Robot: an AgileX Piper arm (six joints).
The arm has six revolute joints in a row. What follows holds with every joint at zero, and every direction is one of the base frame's.
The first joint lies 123 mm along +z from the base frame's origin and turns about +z.
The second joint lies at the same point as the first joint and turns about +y.
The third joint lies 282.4 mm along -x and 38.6 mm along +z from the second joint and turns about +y.
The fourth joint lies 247.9 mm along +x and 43.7 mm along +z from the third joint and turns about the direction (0.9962, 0, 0.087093).
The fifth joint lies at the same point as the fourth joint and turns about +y.
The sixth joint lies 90.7 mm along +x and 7.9 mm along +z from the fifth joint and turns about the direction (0.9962, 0, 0.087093).
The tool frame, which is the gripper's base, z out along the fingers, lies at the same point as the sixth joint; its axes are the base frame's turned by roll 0, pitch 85 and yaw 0 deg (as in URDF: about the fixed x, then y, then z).
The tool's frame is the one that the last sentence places.
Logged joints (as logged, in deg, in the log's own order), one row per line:
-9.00 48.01 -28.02 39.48 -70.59 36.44
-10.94 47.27 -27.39 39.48 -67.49 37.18
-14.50 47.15 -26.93 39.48 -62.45 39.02
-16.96 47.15 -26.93 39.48 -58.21 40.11
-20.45 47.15 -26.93 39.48 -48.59 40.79
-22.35 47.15 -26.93 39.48 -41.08 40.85
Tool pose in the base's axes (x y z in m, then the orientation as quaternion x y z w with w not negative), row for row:
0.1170 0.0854 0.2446 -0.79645 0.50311 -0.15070 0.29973
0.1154 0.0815 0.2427 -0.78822 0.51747 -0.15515 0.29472
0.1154 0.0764 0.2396 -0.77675 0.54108 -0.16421 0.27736
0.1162 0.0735 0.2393 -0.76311 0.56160 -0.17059 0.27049
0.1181 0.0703 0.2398 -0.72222 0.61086 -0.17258 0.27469
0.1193 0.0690 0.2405 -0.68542 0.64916 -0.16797 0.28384
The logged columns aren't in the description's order. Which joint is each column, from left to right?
Columns, left to right: joint 4, joint 2, joint 3, joint 1, joint 6, joint 5.
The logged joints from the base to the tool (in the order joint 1, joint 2, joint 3, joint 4, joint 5, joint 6), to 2 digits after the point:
39.48 48.01 -28.02 -9.00 36.44 -70.59
39.48 47.27 -27.39 -10.94 37.18 -67.49
39.48 47.15 -26.93 -14.50 39.02 -62.45
39.48 47.15 -26.93 -16.96 40.11 -58.21
39.48 47.15 -26.93 -20.45 40.79 -48.59
39.48 47.15 -26.93 -22.35 40.85 -41.08

